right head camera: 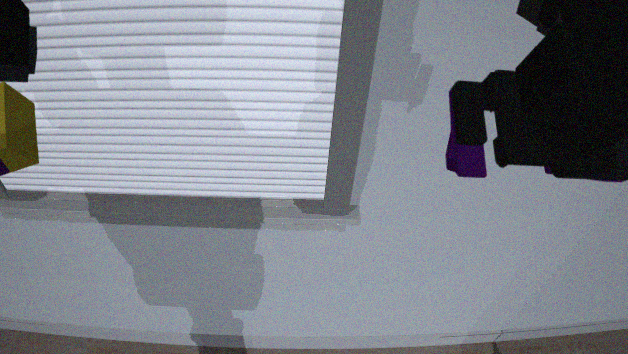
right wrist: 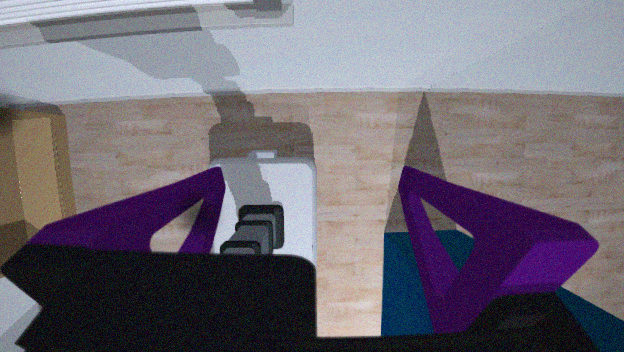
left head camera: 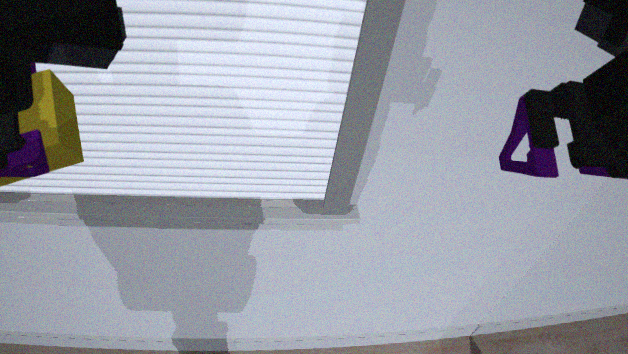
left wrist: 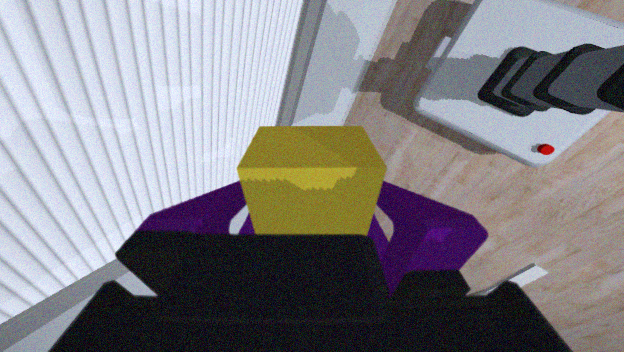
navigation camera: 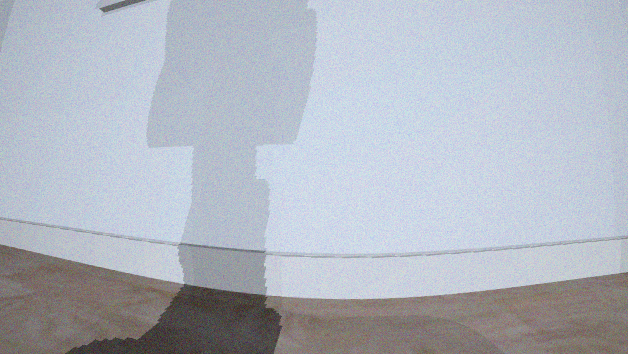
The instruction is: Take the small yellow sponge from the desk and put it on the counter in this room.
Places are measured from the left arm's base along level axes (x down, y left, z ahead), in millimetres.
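Pixels of known places: left gripper, fingertip midpoint: (right head camera: 1, 142) (left head camera: 36, 137) (left wrist: 311, 176); right gripper, fingertip midpoint: (right head camera: 498, 164) (right wrist: 312, 176) (left head camera: 542, 165).
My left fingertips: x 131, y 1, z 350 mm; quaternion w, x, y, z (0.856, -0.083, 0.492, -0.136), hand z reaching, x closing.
Behind a point stands the place of what it marks.
The yellow sponge (left head camera: 62, 120) {x 104, y -34, z 338 mm} (right head camera: 20, 130) {x 111, y -34, z 343 mm} (left wrist: 311, 200) {x 93, y -14, z 334 mm} is a block between the purple fingers of my left gripper (left wrist: 311, 176) {x 132, y 1, z 350 mm}, which is shut on it and holds it in the air in front of the window. It shows at the left edge in both head camera views. My right gripper (right wrist: 312, 176) {x 133, y -453, z 345 mm} is open, its purple fingers wide apart with nothing between them. It also shows at the right in the left head camera view and the right head camera view. The desk and the counter cannot be made out in these views.
A window with white blinds (left head camera: 215, 100) {x 309, y -108, z 681 mm} (right head camera: 185, 110) {x 327, y -67, z 681 mm} (left wrist: 150, 90) {x 190, y 72, z 679 mm} is close in front, in a pale wall (left head camera: 425, 250) {x 768, y -658, z 696 mm} (navigation camera: 450, 150) {x 1117, y -468, z 693 mm}. In the right wrist view, a wooden shelf unit (right wrist: 64, 165) {x 1369, y 1008, z 289 mm} is at the left and a blue surface (right wrist: 405, 285) {x 1056, y -894, z -265 mm} at the lower right. My white base (right wrist: 295, 190) {x 1150, y -386, z 172 mm} (left wrist: 505, 130) {x 1150, y -54, z -86 mm} stands on the wood floor.
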